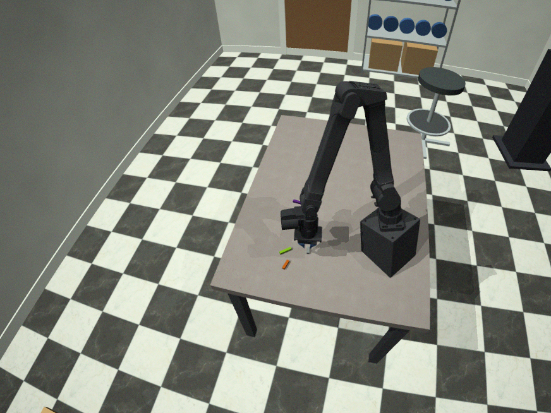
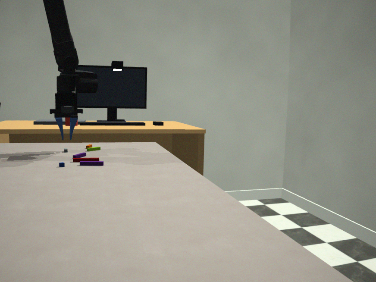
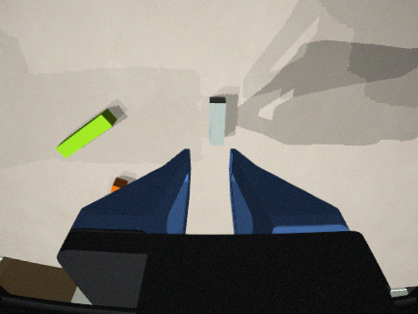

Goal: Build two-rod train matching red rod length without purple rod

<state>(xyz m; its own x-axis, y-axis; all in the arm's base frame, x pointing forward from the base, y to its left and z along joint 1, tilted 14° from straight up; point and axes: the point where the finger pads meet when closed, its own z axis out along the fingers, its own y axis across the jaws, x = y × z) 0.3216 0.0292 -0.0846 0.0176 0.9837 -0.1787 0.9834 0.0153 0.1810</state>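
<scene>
Now: hand 4 cm above the grey rod and 1 cm to the left of it. Also, from my hand: lime rod (9 cm ahead, 4 cm below); orange rod (8 cm ahead, 7 cm to the left, 4 cm below); purple rod (13 cm to the right, 4 cm below, 3 cm ahead).
</scene>
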